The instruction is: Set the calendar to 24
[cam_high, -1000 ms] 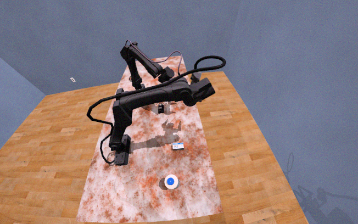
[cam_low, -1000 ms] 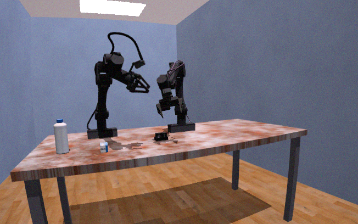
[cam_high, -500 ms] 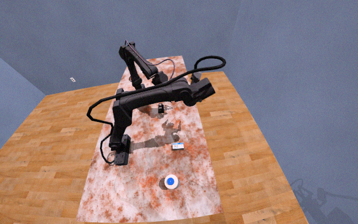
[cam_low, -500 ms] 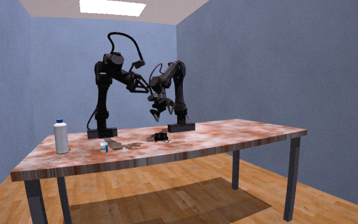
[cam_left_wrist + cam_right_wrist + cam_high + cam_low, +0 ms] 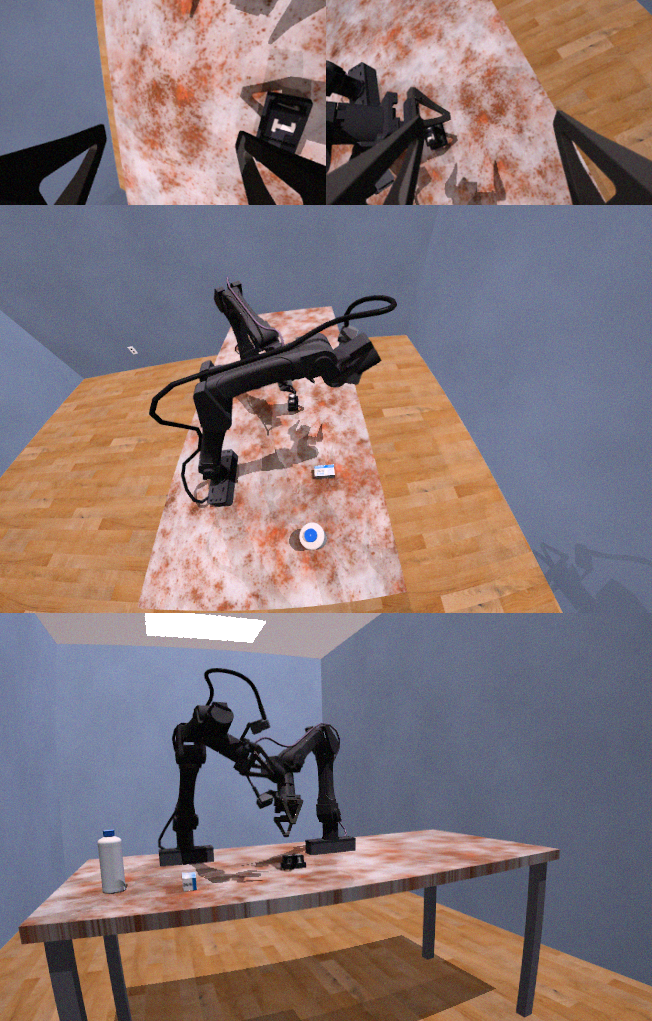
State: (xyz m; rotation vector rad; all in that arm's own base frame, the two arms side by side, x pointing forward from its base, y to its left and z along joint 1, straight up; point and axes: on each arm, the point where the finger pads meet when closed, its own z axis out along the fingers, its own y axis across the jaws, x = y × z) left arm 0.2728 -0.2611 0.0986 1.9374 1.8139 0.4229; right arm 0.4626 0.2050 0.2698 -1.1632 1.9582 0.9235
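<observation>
Now: left hand 130 mm above the black tray, 70 mm past it and 20 mm to the right of it. From my left hand the other things lie so: white box: 310 mm to the right, 120 mm below, 80 mm ahead; white bottle: 520 mm to the right, 60 mm below, 50 mm ahead.
</observation>
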